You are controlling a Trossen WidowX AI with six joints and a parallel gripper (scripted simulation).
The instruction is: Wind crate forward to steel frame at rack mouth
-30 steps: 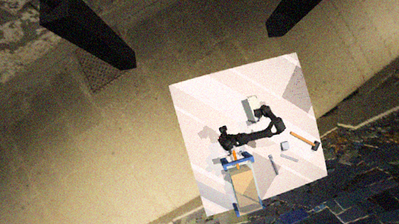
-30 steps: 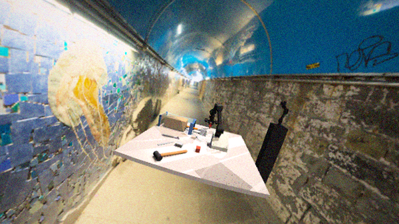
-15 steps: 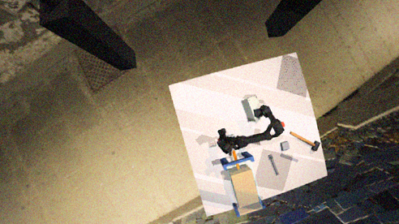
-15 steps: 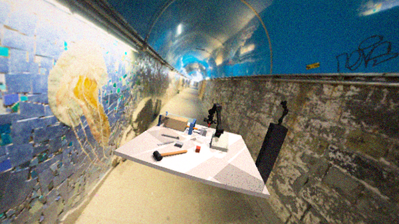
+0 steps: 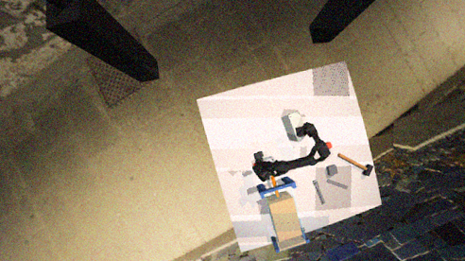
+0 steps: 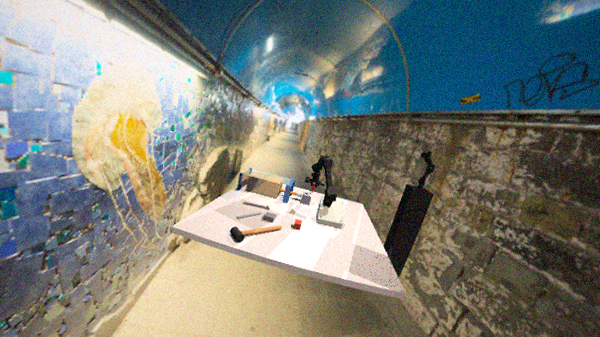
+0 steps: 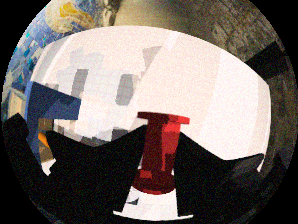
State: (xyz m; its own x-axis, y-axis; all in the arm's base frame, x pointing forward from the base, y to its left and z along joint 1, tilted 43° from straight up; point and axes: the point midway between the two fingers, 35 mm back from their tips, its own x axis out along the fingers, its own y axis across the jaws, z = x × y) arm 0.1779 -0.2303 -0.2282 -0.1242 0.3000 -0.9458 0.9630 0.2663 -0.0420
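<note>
Now: gripper tip 1 cm short of the winch handle, 5 cm to the right of it and 3 cm above it. The rest, counted from my gripper tip: hand winch 1 cm ahead, 10 cm to the left, 10 cm below; blue steel frame 19 cm ahead, 13 cm to the left, 3 cm below; dark red knob 2 cm to the left.
</note>
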